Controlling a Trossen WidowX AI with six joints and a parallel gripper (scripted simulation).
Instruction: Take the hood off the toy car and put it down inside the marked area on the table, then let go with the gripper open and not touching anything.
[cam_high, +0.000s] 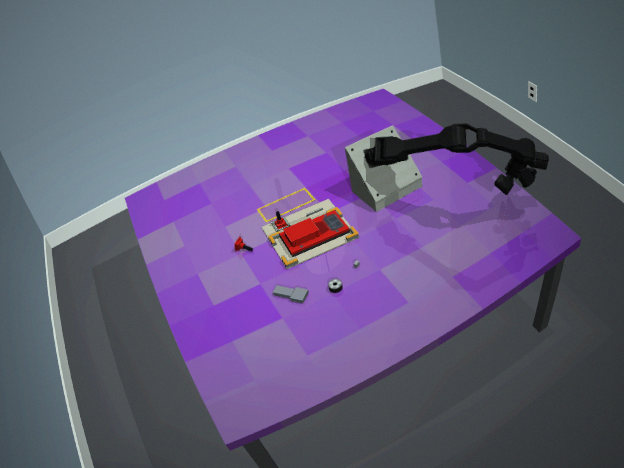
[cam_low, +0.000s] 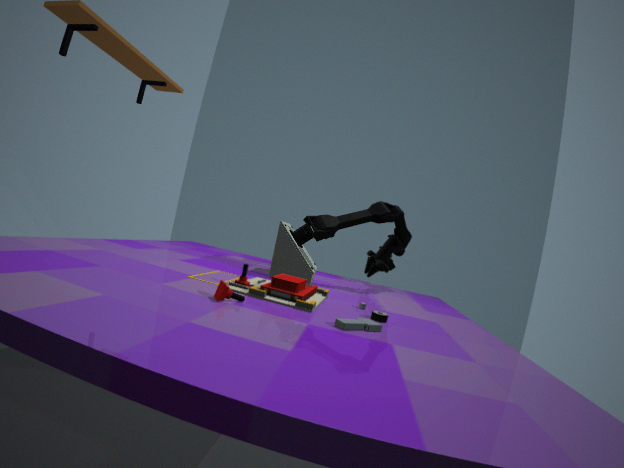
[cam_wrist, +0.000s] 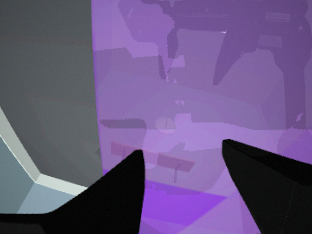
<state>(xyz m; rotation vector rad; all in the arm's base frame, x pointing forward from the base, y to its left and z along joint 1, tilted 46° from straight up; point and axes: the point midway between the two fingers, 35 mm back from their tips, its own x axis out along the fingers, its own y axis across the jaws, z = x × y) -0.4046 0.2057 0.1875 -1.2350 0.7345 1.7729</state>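
My gripper tip is now 73 cm short of the hood and 17 cm to the left of it. The rest, counted from my gripper tip: black wheel 72 cm ahead, 7 cm to the left, 3 cm below.
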